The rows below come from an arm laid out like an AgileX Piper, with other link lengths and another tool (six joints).
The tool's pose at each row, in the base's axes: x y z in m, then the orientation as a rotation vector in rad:
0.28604 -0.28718 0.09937 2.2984 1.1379 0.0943
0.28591 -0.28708 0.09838 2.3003 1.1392 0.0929
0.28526 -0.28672 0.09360 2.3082 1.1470 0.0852
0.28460 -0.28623 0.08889 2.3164 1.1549 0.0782
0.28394 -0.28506 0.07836 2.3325 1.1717 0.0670
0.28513 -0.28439 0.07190 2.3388 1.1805 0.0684
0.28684 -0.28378 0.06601 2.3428 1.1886 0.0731
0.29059 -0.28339 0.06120 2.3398 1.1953 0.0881
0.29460 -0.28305 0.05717 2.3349 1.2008 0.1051
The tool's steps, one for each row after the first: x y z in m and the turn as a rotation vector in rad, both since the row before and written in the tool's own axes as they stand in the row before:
0.00017 -0.00065 0.00074 0.0025 0.0001 -0.0005
0.00072 -0.00310 0.00365 0.0116 0.0001 -0.0038
0.00081 -0.00309 0.00356 0.0117 0.0007 -0.0036
0.00240 -0.00624 0.00824 0.0226 0.0036 -0.0073
0.00244 -0.00251 0.00560 0.0079 0.0060 -0.0031
0.00259 -0.00178 0.00530 0.0047 0.0071 -0.0028
0.00345 0.00037 0.00503 -0.0047 0.0111 -0.0024
0.00339 0.00093 0.00448 -0.0072 0.0115 -0.0019

